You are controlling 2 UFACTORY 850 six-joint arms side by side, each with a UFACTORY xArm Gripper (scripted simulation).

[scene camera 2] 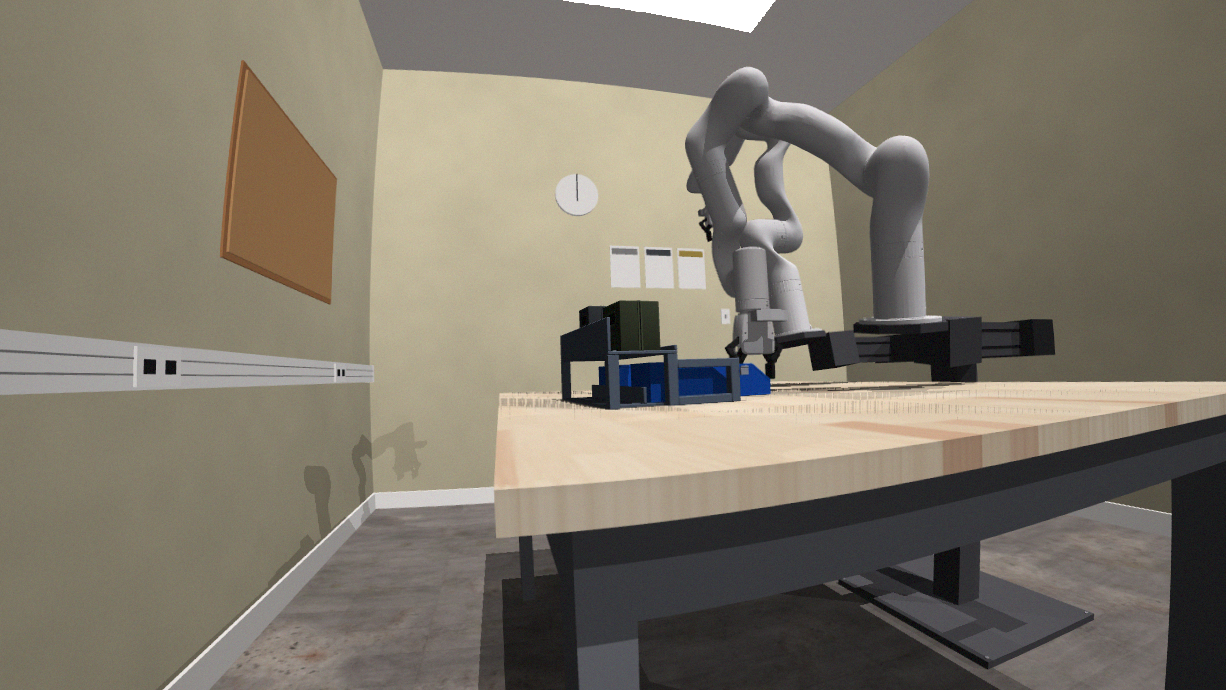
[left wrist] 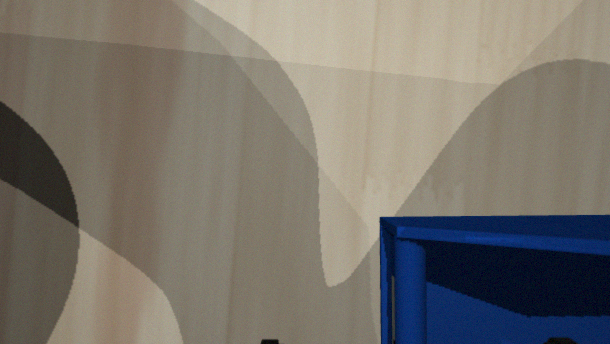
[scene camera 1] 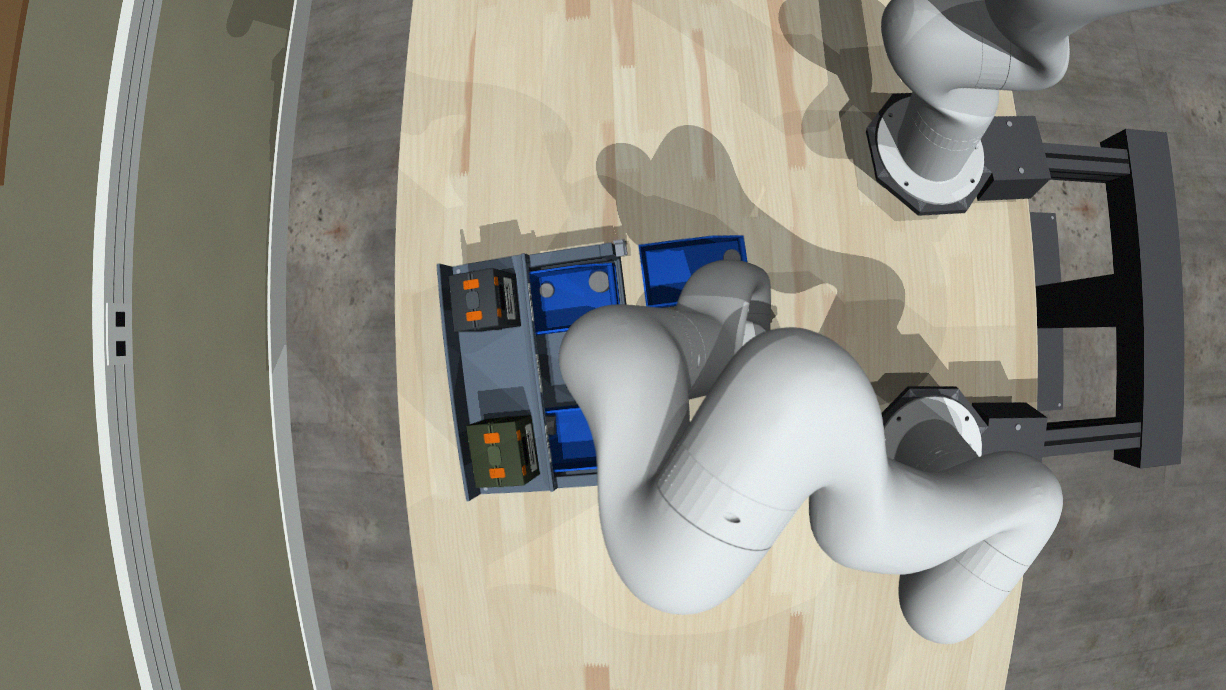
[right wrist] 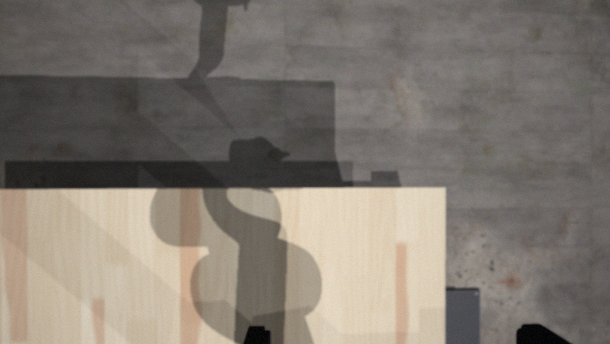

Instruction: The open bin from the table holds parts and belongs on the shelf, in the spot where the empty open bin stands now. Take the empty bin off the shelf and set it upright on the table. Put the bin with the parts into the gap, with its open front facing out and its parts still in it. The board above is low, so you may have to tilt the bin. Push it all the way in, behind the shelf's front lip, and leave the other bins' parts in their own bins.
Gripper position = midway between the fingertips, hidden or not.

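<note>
Grey shelf (scene camera 2: 592, 342): out of frame in the left wrist view, out of frame in the right wrist view. My left gripper (scene camera 2: 756, 379): visible.
</note>
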